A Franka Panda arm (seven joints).
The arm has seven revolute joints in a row. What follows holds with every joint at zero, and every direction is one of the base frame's.
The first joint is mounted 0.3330 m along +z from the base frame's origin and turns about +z.
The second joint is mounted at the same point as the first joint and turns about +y.
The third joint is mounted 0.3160 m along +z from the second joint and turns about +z.
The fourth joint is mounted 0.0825 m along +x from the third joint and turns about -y.
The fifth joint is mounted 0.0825 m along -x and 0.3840 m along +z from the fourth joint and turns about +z.
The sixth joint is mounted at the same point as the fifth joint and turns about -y.
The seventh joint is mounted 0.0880 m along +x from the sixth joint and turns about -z.
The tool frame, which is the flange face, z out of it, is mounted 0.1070 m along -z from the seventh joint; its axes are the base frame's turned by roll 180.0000, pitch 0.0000 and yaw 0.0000 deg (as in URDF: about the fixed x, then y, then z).
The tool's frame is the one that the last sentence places.
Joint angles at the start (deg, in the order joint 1, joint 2, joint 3, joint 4, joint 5, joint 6, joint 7):
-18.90, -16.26, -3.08, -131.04, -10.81, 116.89, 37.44
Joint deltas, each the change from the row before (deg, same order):
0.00, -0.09, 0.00, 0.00, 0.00, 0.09, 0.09
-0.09, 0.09, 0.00, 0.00, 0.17, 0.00, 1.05
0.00, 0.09, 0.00, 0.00, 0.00, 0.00, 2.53
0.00, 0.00, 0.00, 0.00, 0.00, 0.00, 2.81
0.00, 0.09, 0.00, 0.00, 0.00, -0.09, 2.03
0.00, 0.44, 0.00, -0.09, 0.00, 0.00, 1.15
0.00, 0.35, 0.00, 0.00, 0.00, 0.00, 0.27
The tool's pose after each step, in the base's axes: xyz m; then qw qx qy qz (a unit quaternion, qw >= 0). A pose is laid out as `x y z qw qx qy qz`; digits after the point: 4 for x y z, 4 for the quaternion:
0.4281 -0.1852 0.4711 0.0738 0.8855 -0.4578 0.0304
0.4280 -0.1857 0.4704 0.0723 0.8807 -0.4672 0.0300
0.4282 -0.1858 0.4697 0.0718 0.8702 -0.4865 0.0308
0.4282 -0.1858 0.4697 0.0710 0.8580 -0.5076 0.0326
0.4283 -0.1859 0.4688 0.0708 0.8489 -0.5228 0.0323
0.4290 -0.1861 0.4645 0.0715 0.8439 -0.5310 0.0285
0.4297 -0.1863 0.4616 0.0721 0.8428 -0.5328 0.0257

